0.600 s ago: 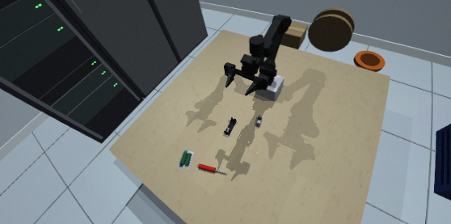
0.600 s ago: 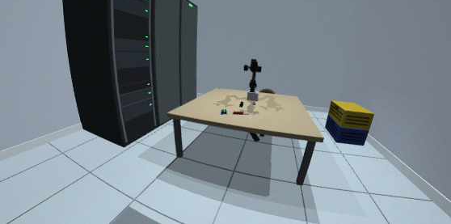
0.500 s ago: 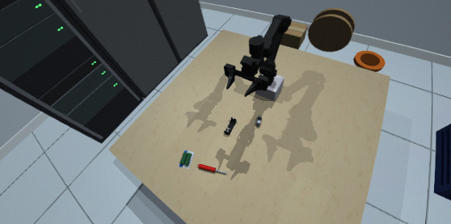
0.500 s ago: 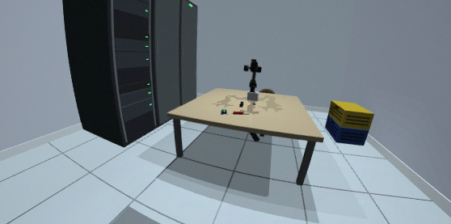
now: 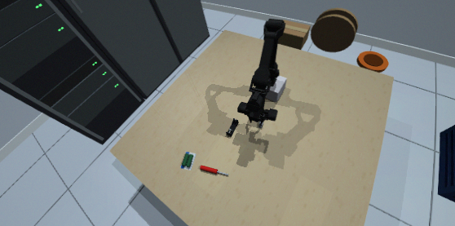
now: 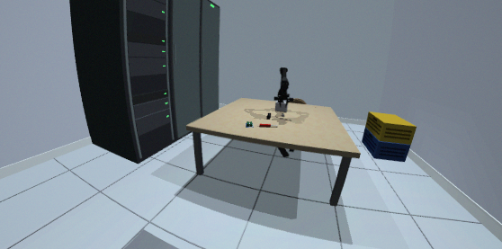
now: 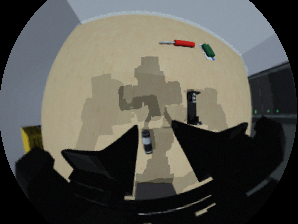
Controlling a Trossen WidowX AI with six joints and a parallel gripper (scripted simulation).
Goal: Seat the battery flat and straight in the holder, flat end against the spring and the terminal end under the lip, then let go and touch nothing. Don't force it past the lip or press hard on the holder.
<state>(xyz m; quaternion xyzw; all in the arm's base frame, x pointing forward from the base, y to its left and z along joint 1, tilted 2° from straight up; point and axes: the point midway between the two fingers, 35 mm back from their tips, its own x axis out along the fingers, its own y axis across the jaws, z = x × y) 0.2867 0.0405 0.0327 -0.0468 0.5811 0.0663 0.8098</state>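
Now: gripper tip 9 cm above the cylindrical battery and 6 cm past it. Round my gripper tip: red-handled screwdriver 29 cm ahead, 9 cm to the right, 9 cm below.
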